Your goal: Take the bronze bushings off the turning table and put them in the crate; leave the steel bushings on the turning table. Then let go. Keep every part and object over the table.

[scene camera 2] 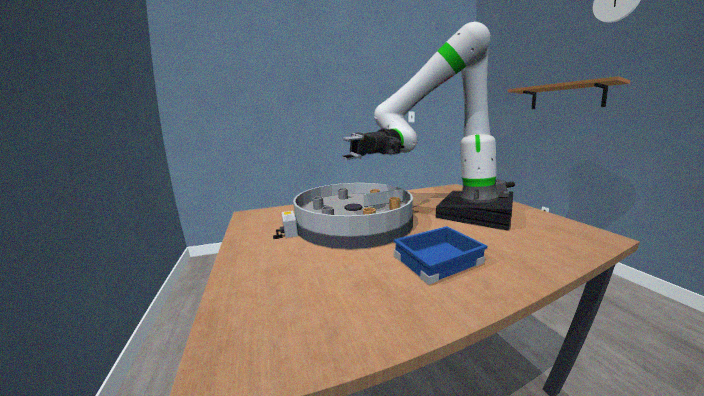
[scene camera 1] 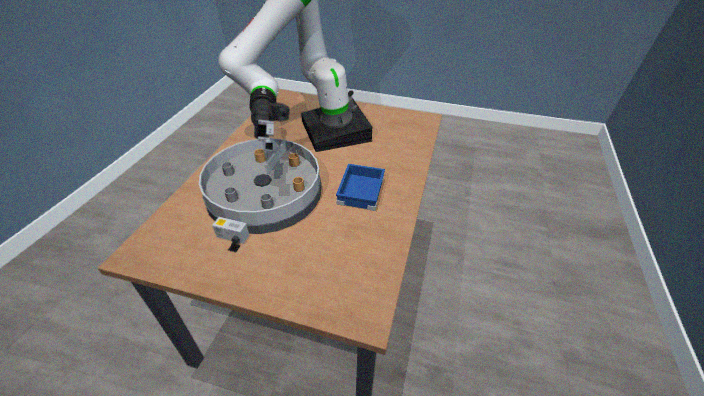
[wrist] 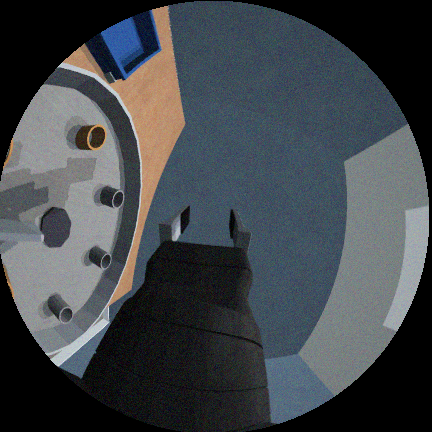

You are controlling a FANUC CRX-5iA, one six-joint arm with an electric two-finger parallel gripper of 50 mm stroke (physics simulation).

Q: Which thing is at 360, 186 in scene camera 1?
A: A blue crate.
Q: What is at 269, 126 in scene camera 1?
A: My gripper.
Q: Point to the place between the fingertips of my gripper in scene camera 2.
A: At 345, 148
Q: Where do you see a blue crate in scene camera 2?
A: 433, 255
